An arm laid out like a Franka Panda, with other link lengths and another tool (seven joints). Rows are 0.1 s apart.
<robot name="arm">
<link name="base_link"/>
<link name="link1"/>
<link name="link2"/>
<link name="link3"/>
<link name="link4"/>
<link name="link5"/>
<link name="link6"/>
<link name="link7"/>
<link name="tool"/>
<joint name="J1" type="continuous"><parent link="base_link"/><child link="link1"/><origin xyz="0 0 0.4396"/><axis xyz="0 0 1"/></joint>
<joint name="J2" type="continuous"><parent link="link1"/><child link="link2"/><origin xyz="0 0 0"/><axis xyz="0 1 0"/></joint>
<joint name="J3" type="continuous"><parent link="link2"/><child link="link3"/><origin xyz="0 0 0.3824"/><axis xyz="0 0 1"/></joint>
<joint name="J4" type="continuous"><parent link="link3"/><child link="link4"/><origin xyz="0.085 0 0"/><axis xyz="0 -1 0"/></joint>
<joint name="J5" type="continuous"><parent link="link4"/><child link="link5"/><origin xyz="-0.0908 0 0.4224"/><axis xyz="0 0 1"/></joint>
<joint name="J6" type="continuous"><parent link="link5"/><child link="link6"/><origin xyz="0 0 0"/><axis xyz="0 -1 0"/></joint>
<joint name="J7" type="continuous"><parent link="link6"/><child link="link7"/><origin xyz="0.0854 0 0"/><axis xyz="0 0 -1"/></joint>
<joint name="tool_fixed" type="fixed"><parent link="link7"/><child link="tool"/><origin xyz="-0.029 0.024 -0.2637" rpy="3.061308 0 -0.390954"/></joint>
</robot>
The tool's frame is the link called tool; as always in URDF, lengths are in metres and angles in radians. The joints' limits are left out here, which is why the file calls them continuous.
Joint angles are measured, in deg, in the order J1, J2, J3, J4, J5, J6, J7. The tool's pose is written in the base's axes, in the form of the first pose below.
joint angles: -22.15 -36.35 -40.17 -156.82 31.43 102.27 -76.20
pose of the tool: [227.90 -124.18 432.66 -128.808 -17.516 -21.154]
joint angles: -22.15 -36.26 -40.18 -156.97 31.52 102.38 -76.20
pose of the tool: [228.05 -123.45 431.50 -128.714 -17.374 -21.262]
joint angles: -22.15 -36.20 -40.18 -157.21 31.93 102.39 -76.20
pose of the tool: [228.80 -121.41 431.07 -128.251 -17.242 -21.547]
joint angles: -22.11 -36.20 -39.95 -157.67 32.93 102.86 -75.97
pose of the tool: [232.34 -118.20 430.84 -127.592 -17.101 -22.368]
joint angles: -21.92 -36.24 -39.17 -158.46 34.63 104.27 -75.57
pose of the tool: [240.25 -113.39 429.58 -127.112 -17.033 -23.591]
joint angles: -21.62 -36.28 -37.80 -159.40 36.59 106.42 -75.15
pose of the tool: [250.72 -107.81 426.90 -127.194 -17.070 -24.728]
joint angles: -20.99 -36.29 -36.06 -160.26 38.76 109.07 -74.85
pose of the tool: [263.42 -101.94 424.00 -127.723 -17.392 -25.591]
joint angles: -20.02 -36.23 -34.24 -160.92 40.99 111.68 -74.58
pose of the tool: [276.68 -95.24 421.89 -128.331 -17.783 -26.118]
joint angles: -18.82 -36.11 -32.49 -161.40 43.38 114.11 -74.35
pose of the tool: [290.13 -87.78 421.04 -128.735 -18.206 -26.563]
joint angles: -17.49 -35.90 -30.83 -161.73 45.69 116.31 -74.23
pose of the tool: [302.77 -79.71 420.52 -129.091 -18.625 -26.759]
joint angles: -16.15 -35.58 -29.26 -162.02 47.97 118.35 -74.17
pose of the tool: [314.37 -71.11 419.56 -129.366 -18.912 -26.902]
